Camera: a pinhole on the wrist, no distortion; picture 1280 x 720 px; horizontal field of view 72.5 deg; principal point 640.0 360.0 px. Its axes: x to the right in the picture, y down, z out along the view. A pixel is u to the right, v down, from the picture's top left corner.
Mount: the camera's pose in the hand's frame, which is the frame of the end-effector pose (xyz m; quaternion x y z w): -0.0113 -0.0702 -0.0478 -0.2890 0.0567 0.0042 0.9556
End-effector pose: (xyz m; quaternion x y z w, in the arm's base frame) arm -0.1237 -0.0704 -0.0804 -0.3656 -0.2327 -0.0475 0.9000
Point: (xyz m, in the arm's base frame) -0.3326 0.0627 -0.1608
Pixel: outside the picture
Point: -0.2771 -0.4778 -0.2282
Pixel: behind the camera
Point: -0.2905 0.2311 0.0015
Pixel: 382.7 278.6
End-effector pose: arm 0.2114 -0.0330 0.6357 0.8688 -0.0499 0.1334 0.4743
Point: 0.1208 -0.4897 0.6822
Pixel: 417.7 530.1
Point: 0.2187 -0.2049 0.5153
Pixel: 454.6 52.9
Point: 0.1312 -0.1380 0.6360
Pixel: 203.5 647.3
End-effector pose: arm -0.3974 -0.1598 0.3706 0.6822 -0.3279 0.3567 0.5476
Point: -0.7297 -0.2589 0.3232
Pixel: outside the picture
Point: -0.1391 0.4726 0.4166
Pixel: behind the camera
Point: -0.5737 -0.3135 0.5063
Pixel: outside the picture
